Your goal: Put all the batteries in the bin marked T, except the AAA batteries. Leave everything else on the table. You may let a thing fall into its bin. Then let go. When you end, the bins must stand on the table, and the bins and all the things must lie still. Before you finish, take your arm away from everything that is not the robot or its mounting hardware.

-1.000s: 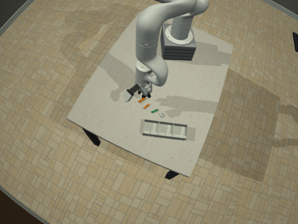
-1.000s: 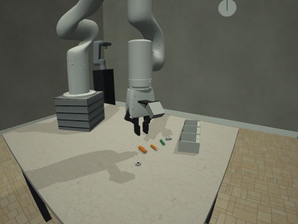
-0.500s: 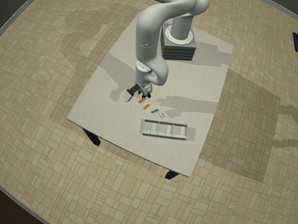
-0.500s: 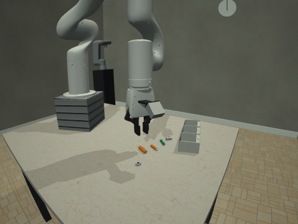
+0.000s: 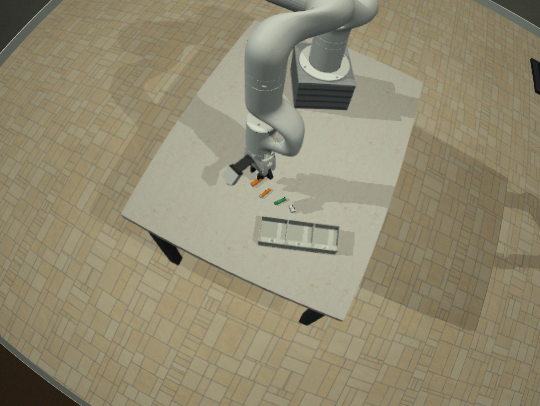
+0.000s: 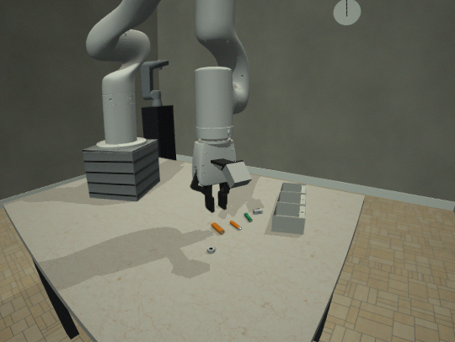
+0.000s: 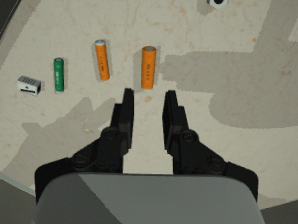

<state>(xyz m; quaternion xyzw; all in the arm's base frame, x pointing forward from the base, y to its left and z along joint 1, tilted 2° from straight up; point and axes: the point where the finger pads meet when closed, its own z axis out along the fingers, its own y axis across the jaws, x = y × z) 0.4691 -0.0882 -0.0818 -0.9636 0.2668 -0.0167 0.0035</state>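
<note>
The thick orange battery is 80 mm below my hand. From my hand the other things lie so: green battery (90 mm to the left, 80 mm below, 40 mm ahead); small metal nut (90 mm to the right, 80 mm below, 40 mm ahead); thin orange battery (80 mm below, 40 mm to the left, 30 mm ahead).
</note>
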